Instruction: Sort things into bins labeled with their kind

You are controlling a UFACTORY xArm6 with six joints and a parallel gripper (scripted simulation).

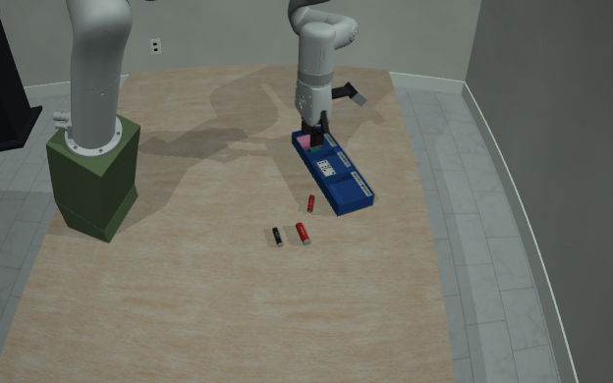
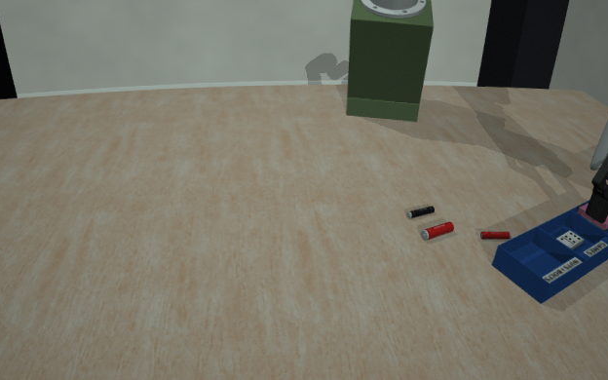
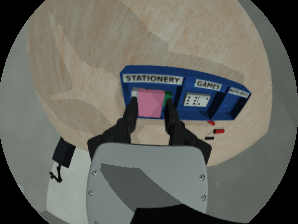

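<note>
Right now my hand is 3 cm above the pink eraser and 1 cm past it. Also, from my hand: blue bin 8 cm to the right, 4 cm below, 3 cm ahead; then white domino 8 cm to the right, 4 cm below, 2 cm ahead; then green-and-white eraser 4 cm below, 1 cm to the left.
</note>
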